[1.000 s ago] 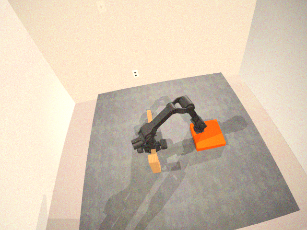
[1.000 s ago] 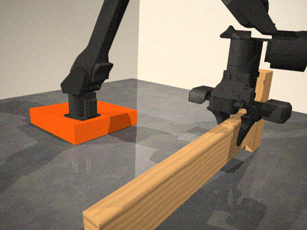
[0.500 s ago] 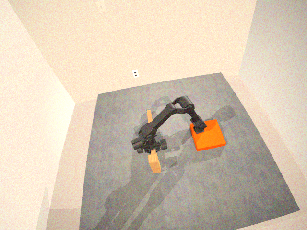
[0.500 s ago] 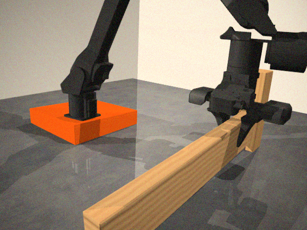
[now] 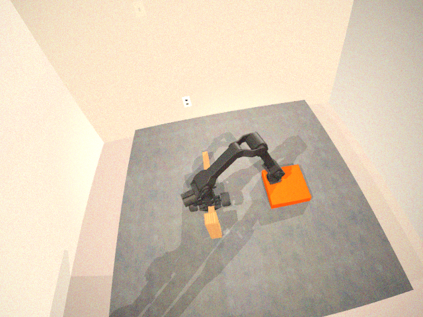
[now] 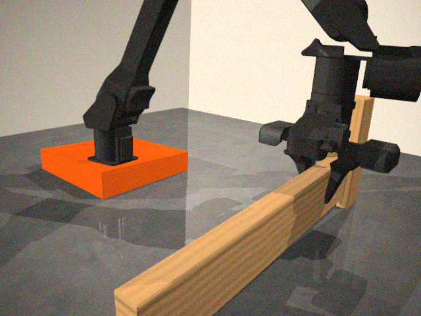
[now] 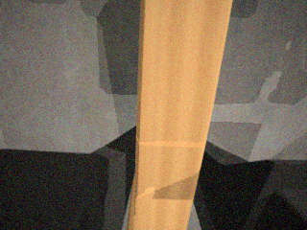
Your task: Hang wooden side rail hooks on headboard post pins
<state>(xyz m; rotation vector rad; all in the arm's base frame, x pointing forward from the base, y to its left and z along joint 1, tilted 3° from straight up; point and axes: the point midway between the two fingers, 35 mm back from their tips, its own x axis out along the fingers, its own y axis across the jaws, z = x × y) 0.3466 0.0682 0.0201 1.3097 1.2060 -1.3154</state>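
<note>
Right now my gripper tip is 10 cm to the right of the headboard post, 5 cm below it and 1 cm short of it.
</note>
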